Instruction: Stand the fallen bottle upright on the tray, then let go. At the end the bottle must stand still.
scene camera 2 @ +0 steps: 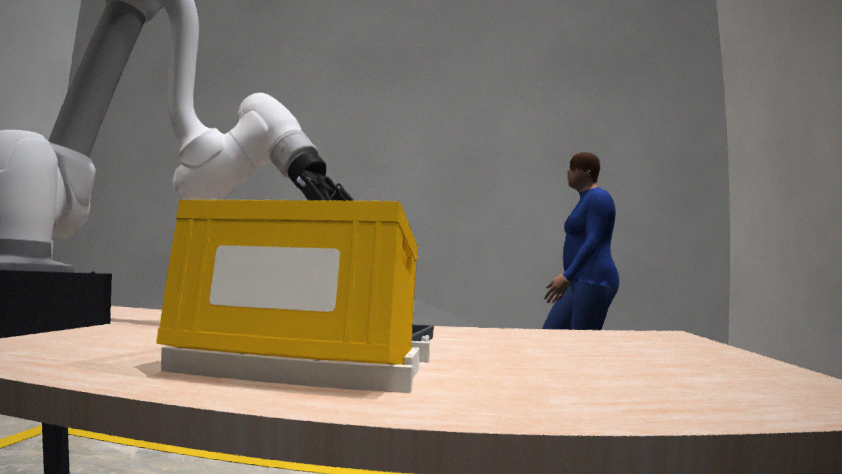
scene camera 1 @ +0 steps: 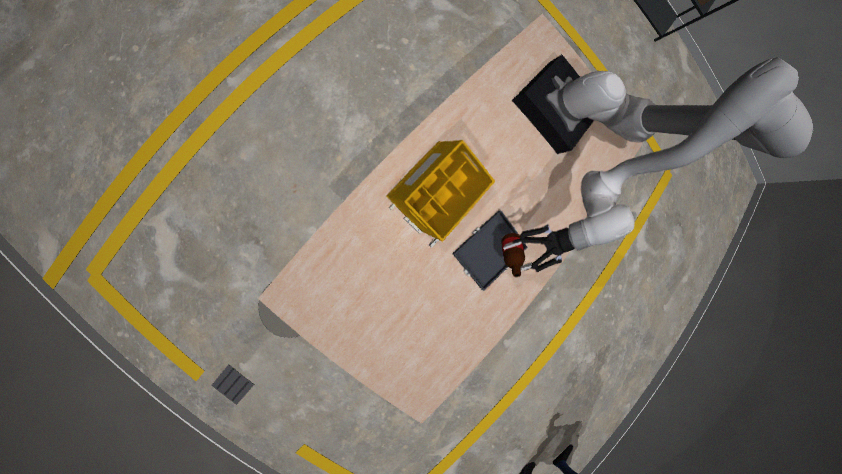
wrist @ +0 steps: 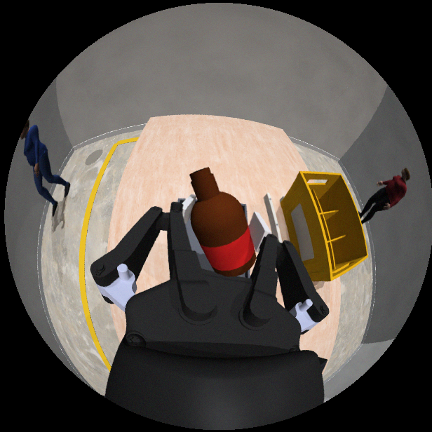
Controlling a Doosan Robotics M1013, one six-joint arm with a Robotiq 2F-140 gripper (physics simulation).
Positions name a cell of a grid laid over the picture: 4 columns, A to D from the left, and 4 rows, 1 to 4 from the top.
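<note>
Visible: a dark grey tray (scene camera 1: C3); a yellow crate (scene camera 1: C2) (wrist: C3); the gripper (scene camera 1: C3) (wrist: C2).
</note>
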